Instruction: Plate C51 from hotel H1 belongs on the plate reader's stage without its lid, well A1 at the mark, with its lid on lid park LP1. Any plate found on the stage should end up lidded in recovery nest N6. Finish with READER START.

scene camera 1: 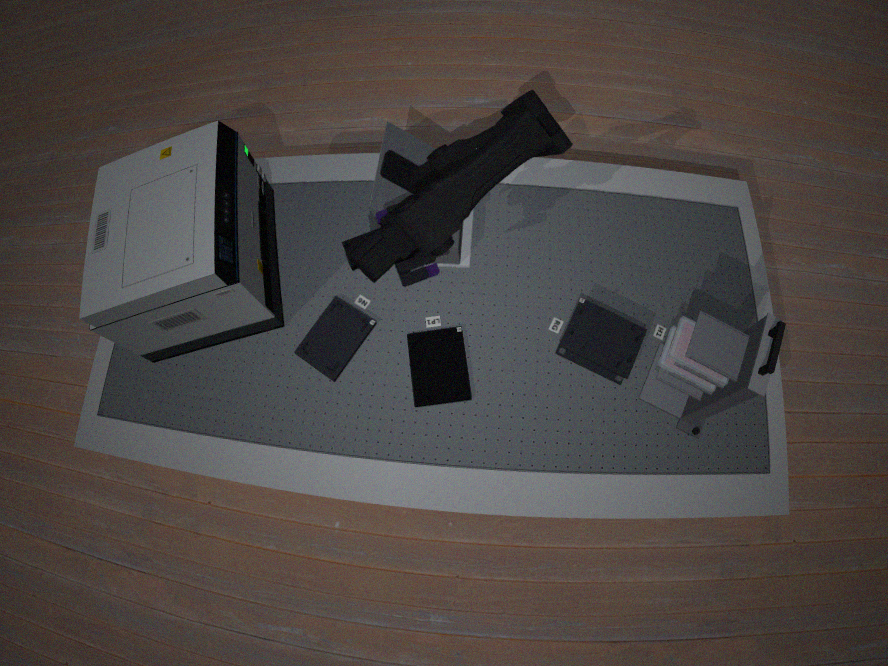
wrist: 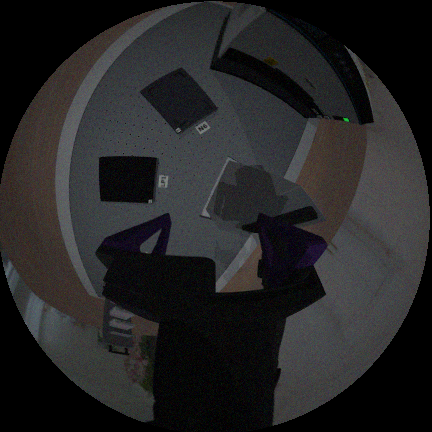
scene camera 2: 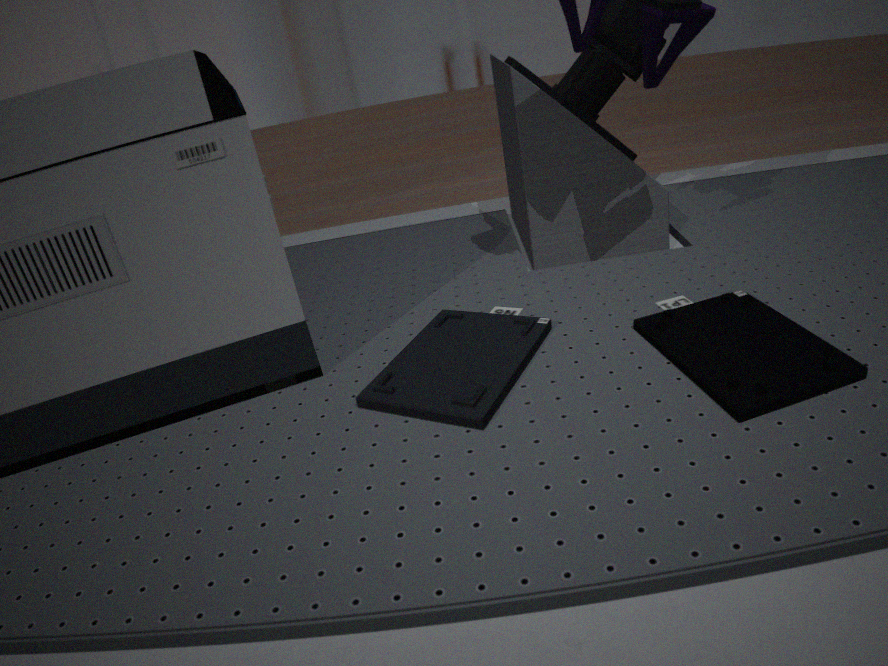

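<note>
My gripper is open and empty, high above the back middle of the board. Hotel H1 at the right holds several pale and pinkish plates; which is C51 cannot be told. The plate reader stands at the left with a green light on its front; its stage does not show. Nest N6 is bare. Black lid park LP1 has no lid on it.
A grey wedge-shaped stand rises at the back middle, below and beside my arm. Another dark nest lies between LP1 and the hotel, its label hard to read. The perforated board has a pale border.
</note>
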